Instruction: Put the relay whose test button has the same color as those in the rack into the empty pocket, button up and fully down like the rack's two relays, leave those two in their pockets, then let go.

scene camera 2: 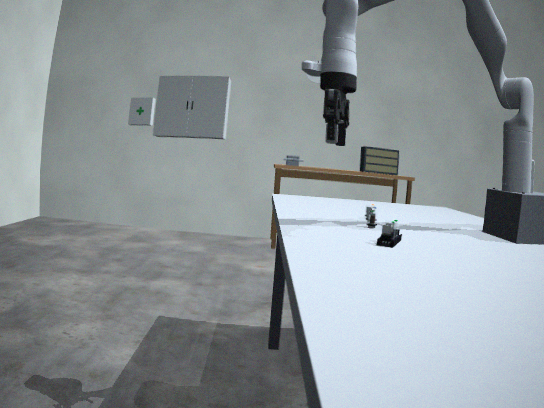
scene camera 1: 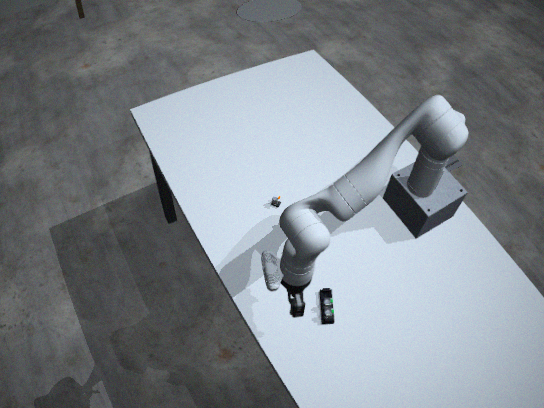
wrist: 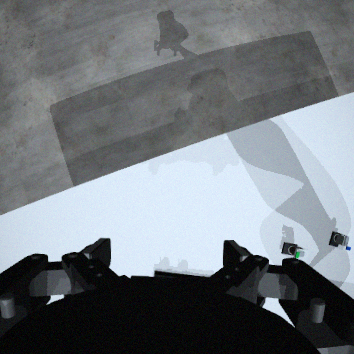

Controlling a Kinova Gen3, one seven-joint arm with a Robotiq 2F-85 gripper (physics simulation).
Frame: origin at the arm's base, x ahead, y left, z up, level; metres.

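Where they show: gripper, between the fingertips: [scene camera 2: 336, 144] [scene camera 1: 290, 296] [wrist: 166, 251]; arm's base, origin of its link: [scene camera 2: 515, 191] [scene camera 1: 420, 186].
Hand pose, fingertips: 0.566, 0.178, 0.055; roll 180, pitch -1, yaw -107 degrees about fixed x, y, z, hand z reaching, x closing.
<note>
Things, the pixels of their top centre, and the offset from my fingertips, as dx, dy, dz. Level surfaces: height alone.
- black rack, centre of its top: [wrist: 183, 289] [scene camera 2: 391, 231] [scene camera 1: 327, 304] -0.130, +0.007, -0.165
- loose green-button relay, centre of its top: [wrist: 301, 255] [scene camera 2: 373, 210] -0.127, -0.194, -0.144
- blue-button relay, centre of its top: [wrist: 349, 243] -0.144, -0.296, -0.144
- orange-button relay, centre of its top: [scene camera 1: 276, 196] -0.156, -0.382, -0.144
- white table, height of its surface: dz -0.188
The black rack [scene camera 1: 322, 306] [scene camera 2: 387, 243] [wrist: 170, 273] holds two relays with green buttons [scene camera 1: 328, 312] [scene camera 2: 389, 230]; its empty pocket [scene camera 1: 326, 292] is at the end toward the loose relays. In the wrist view, a thin edge of the rack shows, the rest hidden by the gripper. A loose green-button relay [wrist: 290, 248] lies right of the fingers in the wrist view, beside a blue-button relay [wrist: 338, 239]. The arm hides both in scene camera 1. My gripper [scene camera 1: 297, 313] [scene camera 2: 335, 143] [wrist: 166, 251] is open and empty, pointing down high above the table.
An orange-button relay [scene camera 1: 276, 202] is farther along the white table [scene camera 1: 220, 125]. In scene camera 2, loose relays [scene camera 2: 371, 217] overlap behind the rack. The long table edge runs diagonally across the wrist view, with floor beyond. A wooden bench [scene camera 2: 345, 173] stands in the background.
</note>
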